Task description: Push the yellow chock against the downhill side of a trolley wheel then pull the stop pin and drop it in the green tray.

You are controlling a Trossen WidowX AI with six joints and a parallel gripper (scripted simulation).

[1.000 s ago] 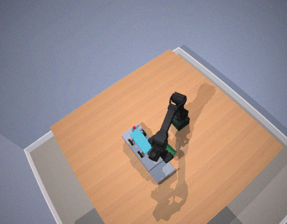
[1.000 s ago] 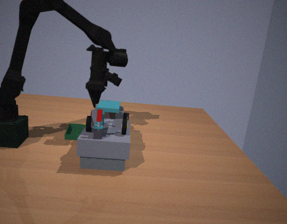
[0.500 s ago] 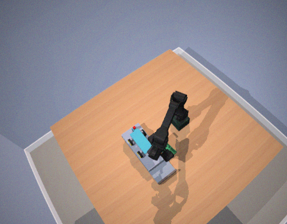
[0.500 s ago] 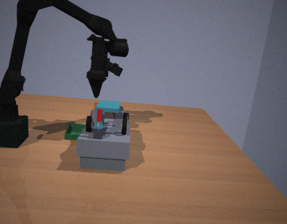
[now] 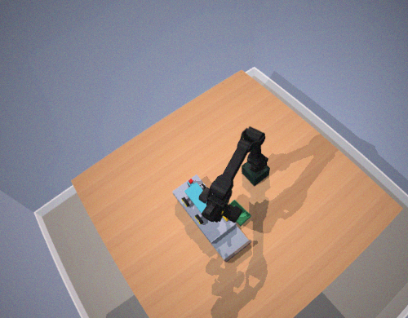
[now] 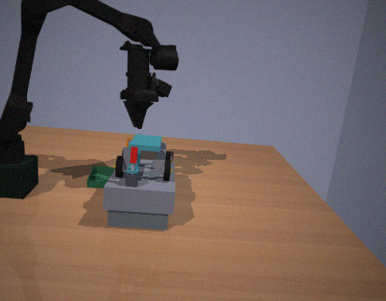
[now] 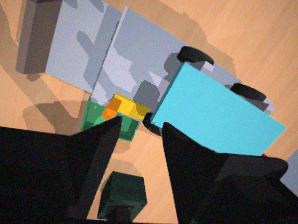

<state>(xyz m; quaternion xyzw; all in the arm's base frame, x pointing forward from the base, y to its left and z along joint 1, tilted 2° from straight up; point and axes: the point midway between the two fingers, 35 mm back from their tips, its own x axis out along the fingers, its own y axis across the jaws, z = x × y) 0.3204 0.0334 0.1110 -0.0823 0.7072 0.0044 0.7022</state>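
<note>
My gripper tip is now 30 mm past the red-headed stop pin, 210 mm to the left of it and 30 mm above it. The rest, counted from my gripper tip: yellow chock: 20 mm behind, 10 mm to the left, 80 mm below; trolley: 10 mm ahead, 110 mm to the right, 50 mm below; grey ramp: 10 mm ahead, 100 mm to the right, 110 mm below.
</note>
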